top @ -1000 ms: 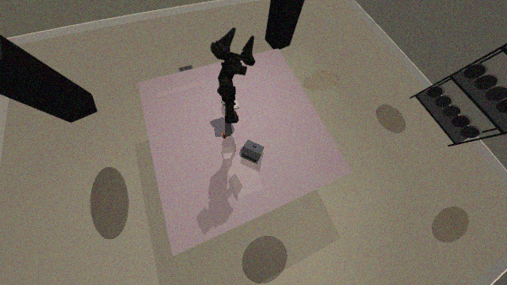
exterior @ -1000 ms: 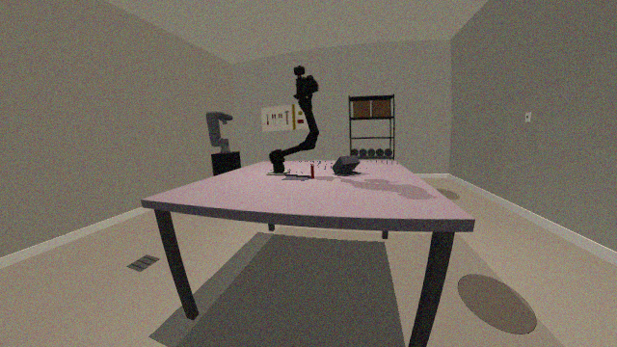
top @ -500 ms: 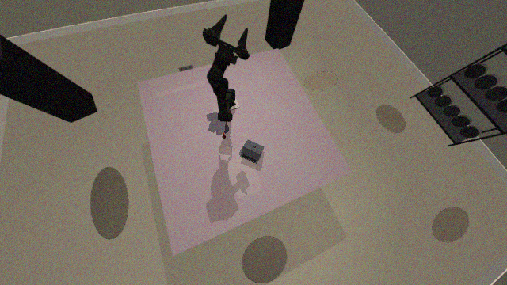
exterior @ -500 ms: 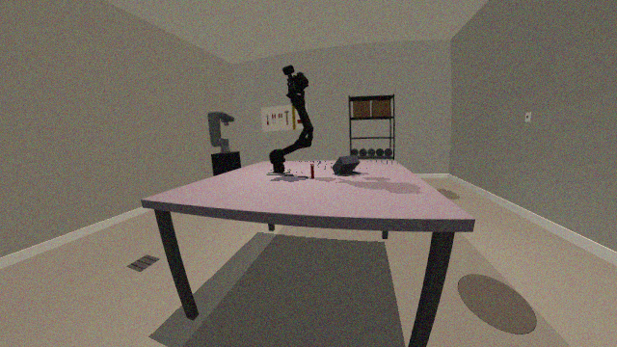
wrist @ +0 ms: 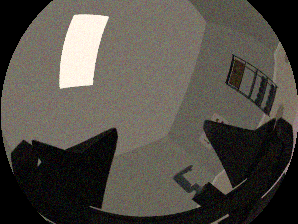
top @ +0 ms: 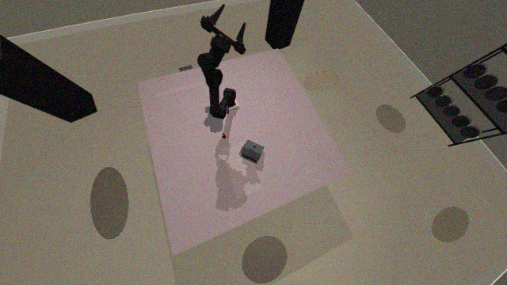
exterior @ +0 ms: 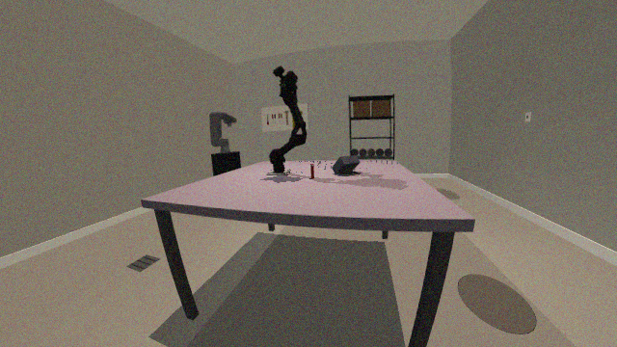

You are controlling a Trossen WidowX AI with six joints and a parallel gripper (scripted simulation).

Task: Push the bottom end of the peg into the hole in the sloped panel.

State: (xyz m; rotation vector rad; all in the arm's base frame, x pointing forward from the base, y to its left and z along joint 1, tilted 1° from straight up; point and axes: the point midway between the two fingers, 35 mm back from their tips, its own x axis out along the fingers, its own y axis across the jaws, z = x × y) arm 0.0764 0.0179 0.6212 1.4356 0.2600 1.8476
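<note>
The red peg is 160 mm ahead of my gripper tip, 220 mm to the right of it and 600 mm below it. Also, from my gripper tip: dark grey sloped panel 360 mm ahead, 100 mm to the right, 600 mm below.
</note>
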